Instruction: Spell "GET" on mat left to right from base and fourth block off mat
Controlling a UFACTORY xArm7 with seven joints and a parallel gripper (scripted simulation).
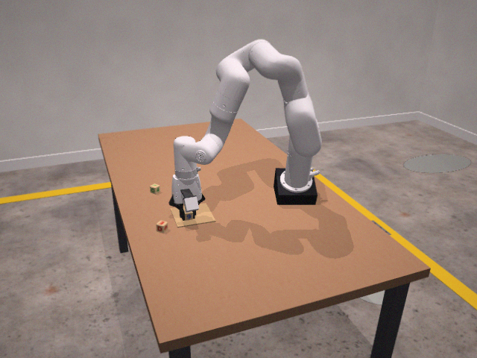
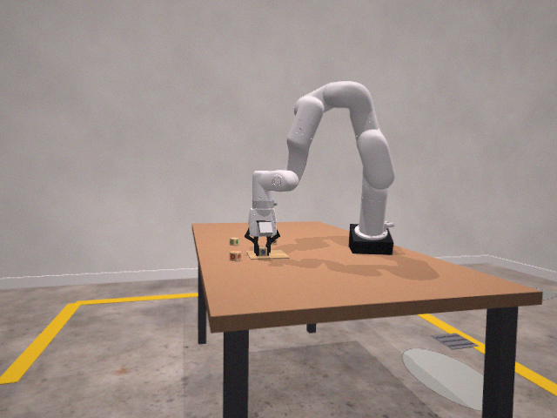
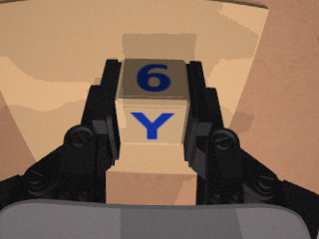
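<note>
My gripper is now 2 cm to the left of the tan mat, 2 cm past it and 2 cm above it. The rest, counted from my hand: green-lettered block (25 cm to the right, 6 cm ahead, 1 cm below); black-lettered block (24 cm to the right, 10 cm behind, 1 cm below); red-lettered block (11 cm ahead, 4 cm to the left, 1 cm below).
</note>
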